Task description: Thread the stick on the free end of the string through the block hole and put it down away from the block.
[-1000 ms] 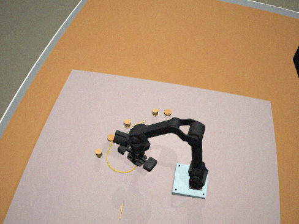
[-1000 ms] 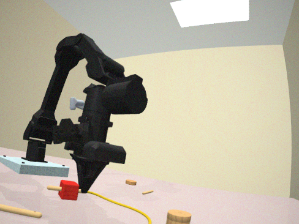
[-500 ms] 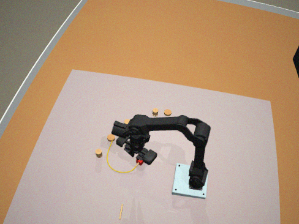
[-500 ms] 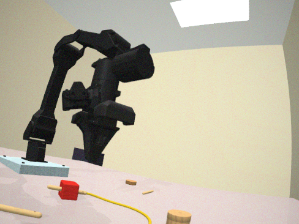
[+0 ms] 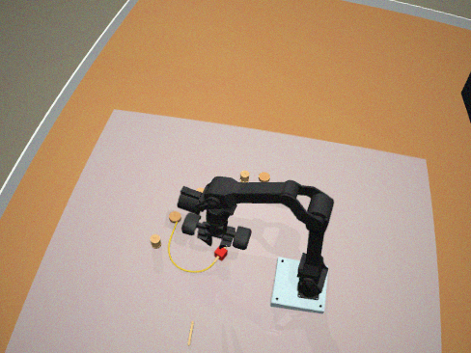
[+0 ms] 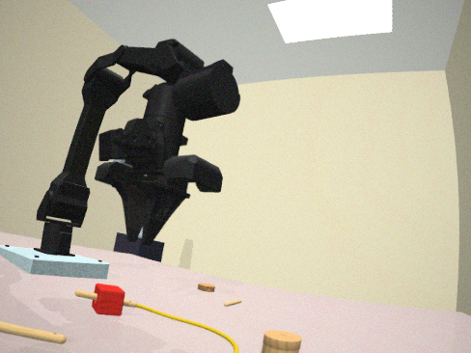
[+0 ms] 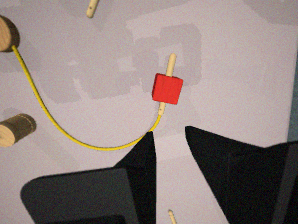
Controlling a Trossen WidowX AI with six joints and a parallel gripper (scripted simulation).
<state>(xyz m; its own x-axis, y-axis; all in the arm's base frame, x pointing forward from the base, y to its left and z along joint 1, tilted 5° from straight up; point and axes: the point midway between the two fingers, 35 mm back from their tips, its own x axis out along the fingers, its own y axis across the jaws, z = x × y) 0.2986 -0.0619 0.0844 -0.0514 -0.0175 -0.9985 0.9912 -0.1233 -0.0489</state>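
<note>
Right now my gripper tip is 7 cm above the red block, 2 cm to the left of it and 1 cm past it. Also, from my gripper tip: round button: 16 cm ahead, 13 cm to the right, 8 cm below.
</note>
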